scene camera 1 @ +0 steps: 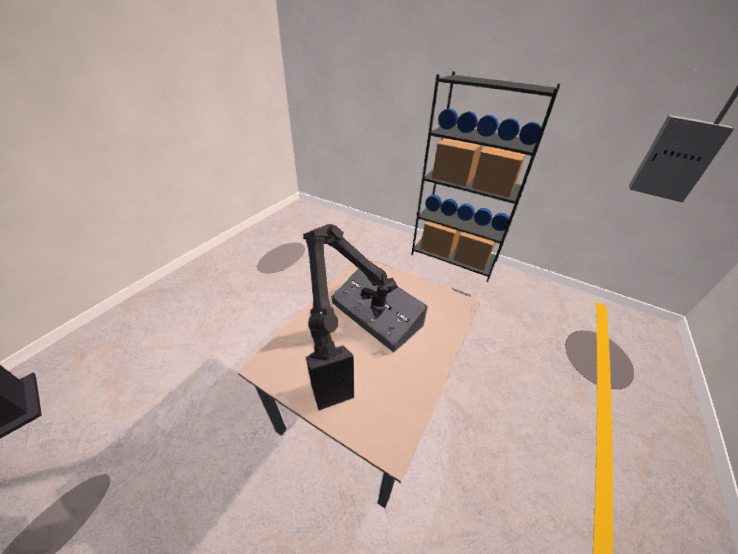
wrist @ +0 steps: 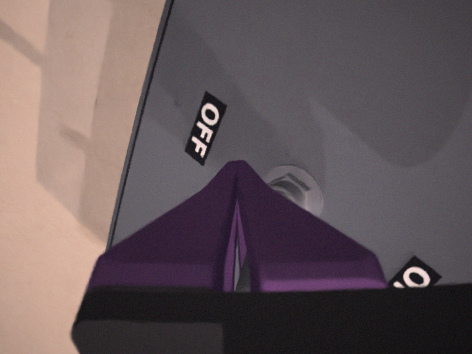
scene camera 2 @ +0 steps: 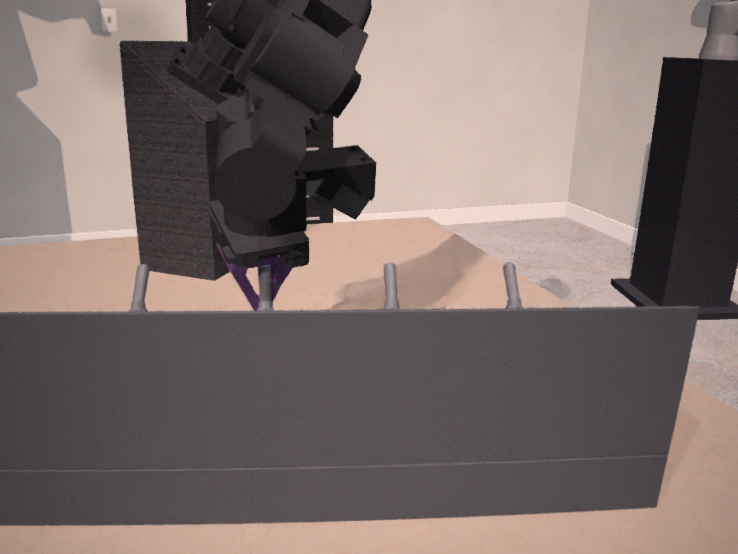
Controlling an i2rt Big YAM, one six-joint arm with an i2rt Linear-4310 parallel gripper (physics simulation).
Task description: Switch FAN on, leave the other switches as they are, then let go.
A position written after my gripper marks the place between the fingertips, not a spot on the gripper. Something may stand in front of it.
Observation:
I see my gripper [scene camera 2: 261, 310] and a grey switch box [scene camera 2: 138, 417].
My gripper also shows in the wrist view [wrist: 236, 176]. The grey switch box shows as well in scene camera 1 [scene camera 1: 404, 311] and in the wrist view [wrist: 354, 117].

